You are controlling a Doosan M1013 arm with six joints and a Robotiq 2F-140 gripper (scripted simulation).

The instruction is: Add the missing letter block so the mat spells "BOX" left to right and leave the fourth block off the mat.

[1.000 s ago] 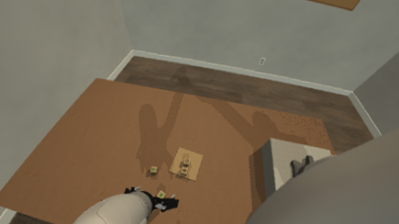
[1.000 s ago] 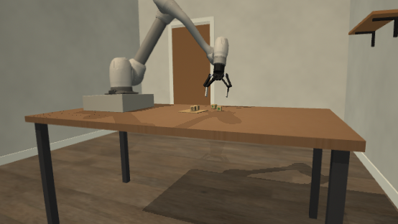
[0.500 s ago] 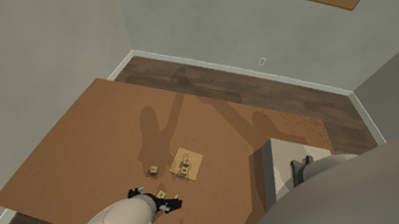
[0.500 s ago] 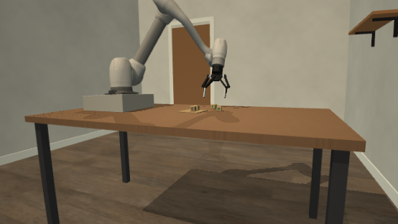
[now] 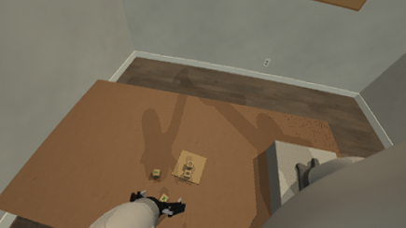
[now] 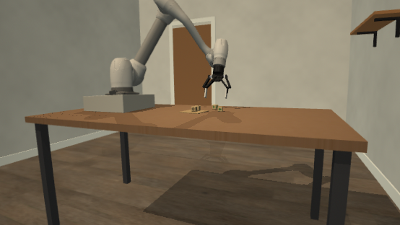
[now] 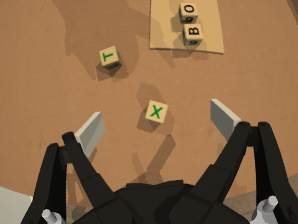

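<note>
The mat lies 60 mm behind my hand, 190 mm to the right of it and 80 mm below it.
</note>
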